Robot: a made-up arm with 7 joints. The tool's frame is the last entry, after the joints.
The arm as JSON. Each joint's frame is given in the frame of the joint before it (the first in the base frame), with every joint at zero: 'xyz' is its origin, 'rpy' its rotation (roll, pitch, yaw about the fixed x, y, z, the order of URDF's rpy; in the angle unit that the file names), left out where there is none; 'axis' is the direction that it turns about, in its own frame. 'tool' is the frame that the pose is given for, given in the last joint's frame.
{
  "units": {
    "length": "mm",
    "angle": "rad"
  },
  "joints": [
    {
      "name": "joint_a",
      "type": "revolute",
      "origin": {
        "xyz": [
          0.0,
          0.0,
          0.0
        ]
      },
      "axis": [
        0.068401,
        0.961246,
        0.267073
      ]
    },
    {
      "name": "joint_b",
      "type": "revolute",
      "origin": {
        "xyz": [
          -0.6,
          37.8,
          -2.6
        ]
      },
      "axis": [
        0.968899,
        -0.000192,
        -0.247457
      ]
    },
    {
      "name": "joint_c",
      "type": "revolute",
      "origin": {
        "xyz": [
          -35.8,
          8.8,
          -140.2
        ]
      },
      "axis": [
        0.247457,
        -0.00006,
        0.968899
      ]
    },
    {
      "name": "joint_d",
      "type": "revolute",
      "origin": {
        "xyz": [
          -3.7,
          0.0,
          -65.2
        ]
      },
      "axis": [
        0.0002,
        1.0,
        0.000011
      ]
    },
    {
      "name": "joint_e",
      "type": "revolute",
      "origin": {
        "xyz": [
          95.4,
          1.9,
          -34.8
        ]
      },
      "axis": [
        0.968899,
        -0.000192,
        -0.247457
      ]
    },
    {
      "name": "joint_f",
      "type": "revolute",
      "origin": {
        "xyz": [
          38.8,
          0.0,
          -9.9
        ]
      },
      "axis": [
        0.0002,
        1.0,
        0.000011
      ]
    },
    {
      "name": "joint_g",
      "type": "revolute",
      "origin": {
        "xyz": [
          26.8,
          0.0,
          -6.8
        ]
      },
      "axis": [
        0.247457,
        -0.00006,
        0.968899
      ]
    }
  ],
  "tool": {
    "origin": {
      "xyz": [
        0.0,
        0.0,
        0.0
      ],
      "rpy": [
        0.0,
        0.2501,
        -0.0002
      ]
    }
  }
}
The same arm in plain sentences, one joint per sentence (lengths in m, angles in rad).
The arm has seven revolute joints in a row. What follows holds with every joint at zero, and every direction is one of the base frame's. Joint 1 is mounted at the same point as the base frame's origin and rotates about the direction (0.068403, 0.961235, 0.26711). Joint 2 is mounted 0.0006 m along -x and 0.0378 m along +y and 0.0026 m along -z from joint 1 and rotates about the direction (0.968889, -0.0002, -0.247497). Joint 3 is mounted 0.0358 m along -x and 0.0088 m along +y and 0.1402 m along -z from joint 2 and rotates about the direction (0.247497, -0.0001, 0.968889). Joint 4 is mounted 0.0037 m along -x and 0.0652 m along -z from joint 3 and rotates about the direction (0.0002, 1, 0). Joint 5 is mounted 0.0954 m along +x and 0.0019 m along +y and 0.0348 m along -z from joint 4 and rotates about the direction (0.968889, -0.0002, -0.247497). Joint 6 is mounted 0.0388 m along +x and 0.0099 m along -z from joint 5 and rotates about the direction (0.0002, 1, 0). Joint 7 is mounted 0.0268 m along +x and 0.0068 m along -z from joint 6 and rotates about the direction (0.247497, -0.0001, 0.968889). The tool frame, which is the frame that the pose is given for, is mounted at the same point as joint 7; its axes are the base frame's turned by roll 0, pitch 0.2501 and yaw -0.0002 rad (as in URDF: about the fixed x, then y, then z).
